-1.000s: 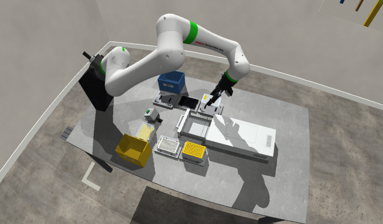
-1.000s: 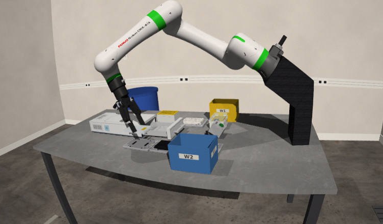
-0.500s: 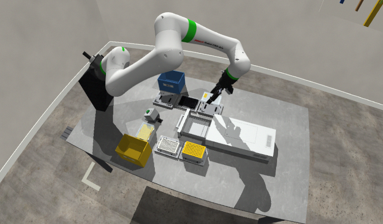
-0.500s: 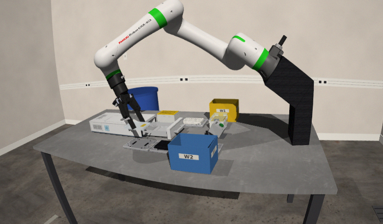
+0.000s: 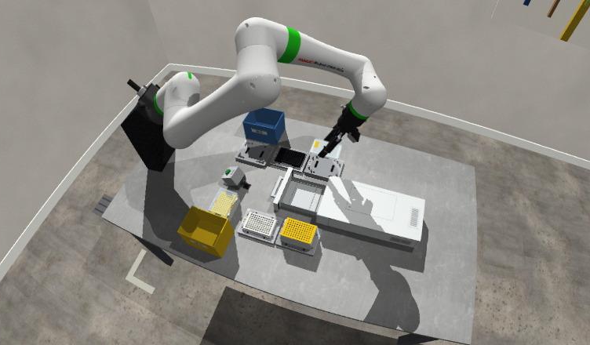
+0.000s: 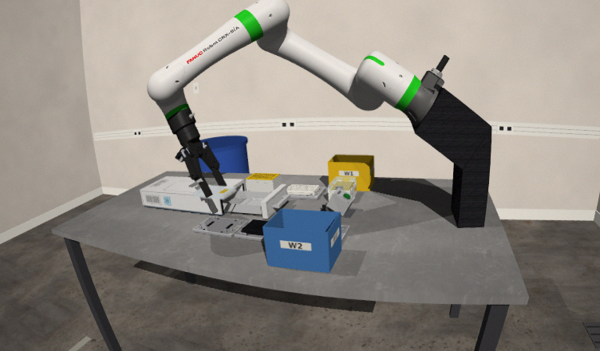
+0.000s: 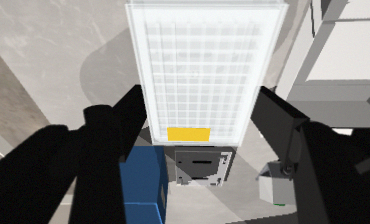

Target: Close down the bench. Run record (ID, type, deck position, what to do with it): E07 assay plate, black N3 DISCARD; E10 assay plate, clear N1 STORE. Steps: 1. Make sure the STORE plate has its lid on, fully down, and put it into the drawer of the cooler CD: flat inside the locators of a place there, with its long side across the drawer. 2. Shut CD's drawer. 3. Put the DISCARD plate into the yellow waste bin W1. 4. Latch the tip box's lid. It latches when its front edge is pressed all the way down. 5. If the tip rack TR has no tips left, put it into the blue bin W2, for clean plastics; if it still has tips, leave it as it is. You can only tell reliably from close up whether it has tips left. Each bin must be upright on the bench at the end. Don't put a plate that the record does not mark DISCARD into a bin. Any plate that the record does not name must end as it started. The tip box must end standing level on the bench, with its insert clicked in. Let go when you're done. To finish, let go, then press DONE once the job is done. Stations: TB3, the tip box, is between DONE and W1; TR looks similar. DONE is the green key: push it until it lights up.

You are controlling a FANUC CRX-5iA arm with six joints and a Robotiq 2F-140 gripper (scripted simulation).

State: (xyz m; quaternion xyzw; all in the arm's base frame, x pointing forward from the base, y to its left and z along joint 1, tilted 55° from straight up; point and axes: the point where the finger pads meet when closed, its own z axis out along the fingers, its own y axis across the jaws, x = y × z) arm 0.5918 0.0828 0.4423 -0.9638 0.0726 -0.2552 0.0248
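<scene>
Right now the cooler drawer is 5 cm behind my hand, 19 cm to the right of it and 12 cm below it. Round my hand: clear lid 2 cm below; clear plate 3 cm below; black assay plate 17 cm behind, 3 cm to the left, 14 cm below.
</scene>
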